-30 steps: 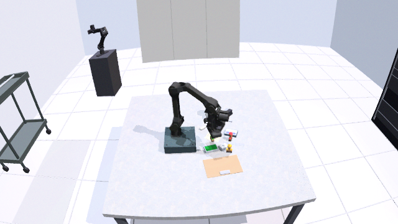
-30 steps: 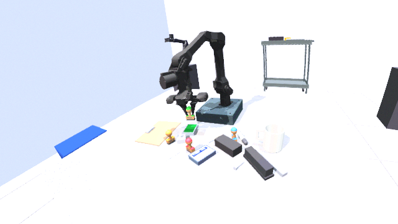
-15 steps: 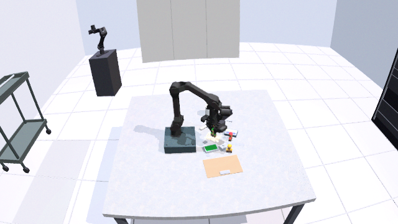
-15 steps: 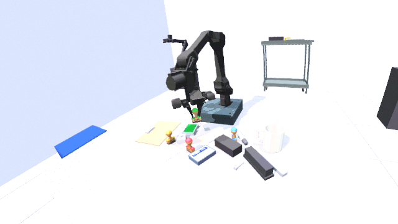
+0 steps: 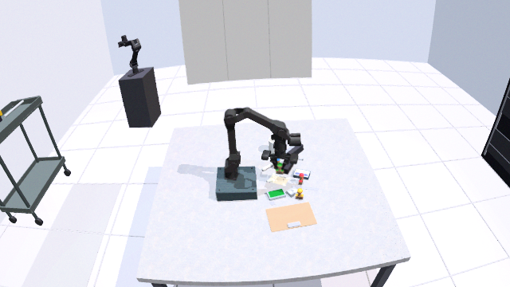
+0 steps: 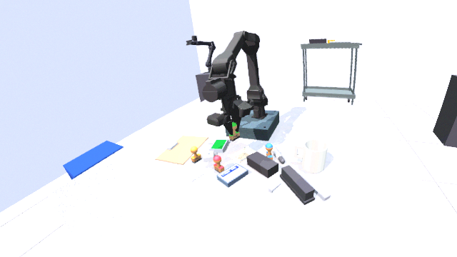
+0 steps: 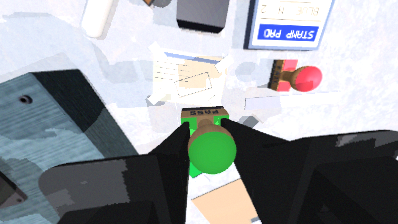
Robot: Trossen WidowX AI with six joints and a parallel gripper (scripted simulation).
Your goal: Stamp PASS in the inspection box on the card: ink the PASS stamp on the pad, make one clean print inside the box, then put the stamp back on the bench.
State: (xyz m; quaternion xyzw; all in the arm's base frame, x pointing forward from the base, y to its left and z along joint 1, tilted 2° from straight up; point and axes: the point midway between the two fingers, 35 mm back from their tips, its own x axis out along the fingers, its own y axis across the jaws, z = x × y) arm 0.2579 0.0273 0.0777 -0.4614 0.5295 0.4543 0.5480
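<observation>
Now: gripper tip 10 cm above the cream inspection card, 2 cm to the right of it and 1 cm past it. The rest, counted from my gripper tip: blue-knobbed stamp: 13 cm to the left, 7 cm below, 2 cm behind; then red-knobbed stamp: 12 cm ahead, 7 cm below; then green ink pad: 10 cm to the right, 9 cm below, 1 cm behind.
</observation>
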